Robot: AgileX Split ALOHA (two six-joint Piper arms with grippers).
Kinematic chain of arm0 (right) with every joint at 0, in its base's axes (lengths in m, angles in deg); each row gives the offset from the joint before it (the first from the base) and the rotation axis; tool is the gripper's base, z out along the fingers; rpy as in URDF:
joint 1: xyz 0 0 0.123 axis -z
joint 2: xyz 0 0 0 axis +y
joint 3: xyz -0.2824 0 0.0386 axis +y
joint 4: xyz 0.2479 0 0.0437 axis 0.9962 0 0.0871
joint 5: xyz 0 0 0 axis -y
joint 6: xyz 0.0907 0 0.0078 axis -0.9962 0 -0.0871
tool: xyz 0 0 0 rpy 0 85 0
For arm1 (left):
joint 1: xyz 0 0 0.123 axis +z
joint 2: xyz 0 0 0 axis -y
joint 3: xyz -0.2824 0 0.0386 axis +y
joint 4: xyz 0.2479 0 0.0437 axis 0.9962 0 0.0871
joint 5: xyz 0 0 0 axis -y
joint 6: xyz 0.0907 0 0.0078 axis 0.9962 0 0.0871
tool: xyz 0 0 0 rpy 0 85 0
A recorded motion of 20 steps. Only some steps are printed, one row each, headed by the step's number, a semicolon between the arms.
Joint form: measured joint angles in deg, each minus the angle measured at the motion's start. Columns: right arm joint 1, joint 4, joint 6, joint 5, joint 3, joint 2; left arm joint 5, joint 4, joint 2, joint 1, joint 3, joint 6.
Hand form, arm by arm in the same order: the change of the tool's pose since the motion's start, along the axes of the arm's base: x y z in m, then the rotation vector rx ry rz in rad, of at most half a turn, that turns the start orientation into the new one. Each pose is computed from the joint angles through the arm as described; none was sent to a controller.
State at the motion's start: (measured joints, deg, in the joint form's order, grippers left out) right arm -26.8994 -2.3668 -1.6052 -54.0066 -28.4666 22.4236; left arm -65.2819 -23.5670 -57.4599 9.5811 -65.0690 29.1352
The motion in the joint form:
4: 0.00 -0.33 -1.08 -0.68 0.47 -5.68; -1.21 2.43 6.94 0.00 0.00 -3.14
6: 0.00 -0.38 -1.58 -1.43 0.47 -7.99; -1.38 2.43 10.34 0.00 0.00 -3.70
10: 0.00 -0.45 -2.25 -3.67 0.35 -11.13; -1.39 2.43 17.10 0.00 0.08 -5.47
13: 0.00 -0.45 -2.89 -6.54 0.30 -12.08; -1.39 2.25 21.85 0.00 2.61 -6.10
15: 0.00 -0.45 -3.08 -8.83 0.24 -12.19; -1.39 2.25 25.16 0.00 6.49 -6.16
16: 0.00 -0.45 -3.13 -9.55 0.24 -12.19; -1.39 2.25 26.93 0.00 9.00 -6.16
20: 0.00 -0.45 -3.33 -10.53 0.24 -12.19; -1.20 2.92 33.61 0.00 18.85 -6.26
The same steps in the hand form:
4: -0.0137 -0.0075 0.0021 0.0439 -0.0671 -0.0141; -0.0348 -0.0029 0.0165 0.0223 -0.0800 0.0423
6: -0.0198 -0.0107 0.0029 0.0619 -0.0889 -0.0205; -0.0519 -0.0058 0.0241 0.0240 -0.1336 0.0482
10: -0.0292 -0.0157 0.0025 0.0779 -0.1013 -0.0299; -0.0867 -0.0117 0.0360 0.0180 -0.2417 0.0681
13: -0.0339 -0.0182 -0.0004 0.0712 -0.0687 -0.0398; -0.1071 -0.0154 0.0303 0.0120 -0.2780 0.0733
15: -0.0362 -0.0194 -0.0029 0.0567 -0.0348 -0.0445; -0.1169 -0.0170 0.0153 0.0100 -0.2679 0.0741
16: -0.0369 -0.0198 -0.0038 0.0516 -0.0233 -0.0458; -0.1212 -0.0177 0.0049 0.0083 -0.2551 0.0743
20: -0.0378 -0.0203 -0.0050 0.0462 -0.0071 -0.0493; -0.1348 -0.0191 -0.0378 0.0107 -0.2016 0.0817

